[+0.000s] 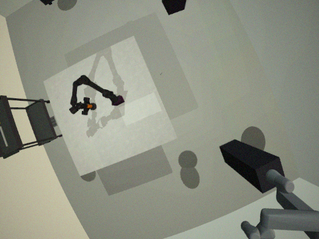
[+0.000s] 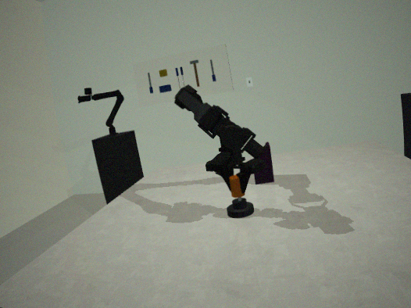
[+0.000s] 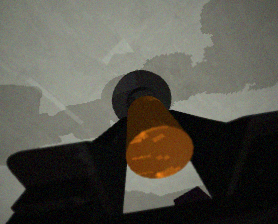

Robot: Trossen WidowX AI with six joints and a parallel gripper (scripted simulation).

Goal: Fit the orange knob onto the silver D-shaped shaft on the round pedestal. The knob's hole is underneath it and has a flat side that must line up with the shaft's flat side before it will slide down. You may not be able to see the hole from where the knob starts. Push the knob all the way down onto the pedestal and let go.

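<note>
Now: gripper tip 3 cm below the orange knob. Also, from my gripper tip: round pedestal: 4 cm below.
</note>
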